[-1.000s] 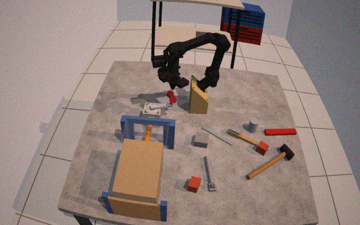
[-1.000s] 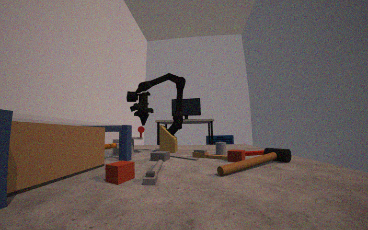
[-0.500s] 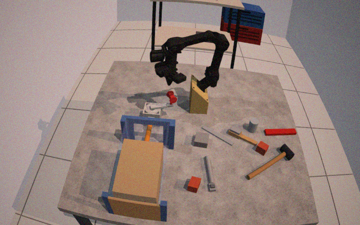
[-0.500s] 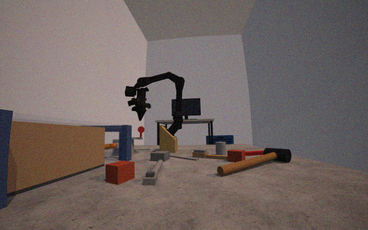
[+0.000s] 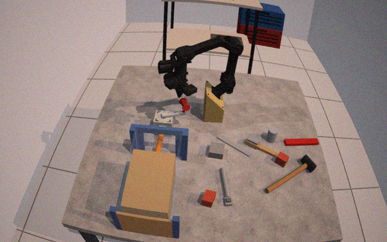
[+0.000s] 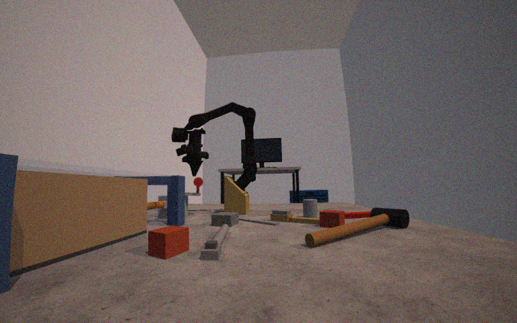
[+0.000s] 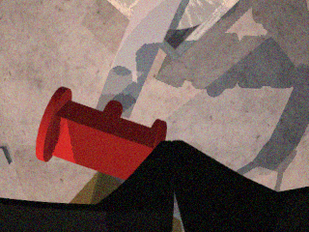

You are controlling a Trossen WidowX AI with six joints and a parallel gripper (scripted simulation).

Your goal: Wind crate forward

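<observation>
Right now the red knob is 40 mm below my gripper tip, 30 mm to the left of it and 20 mm ahead of it. Round my gripper tip: grey winch: 140 mm below, 80 mm to the right, 40 mm ahead; grey crank arm: 70 mm below, 30 mm ahead, 10 mm to the right; blue frame: 210 mm ahead, 70 mm to the right, 70 mm below.
</observation>
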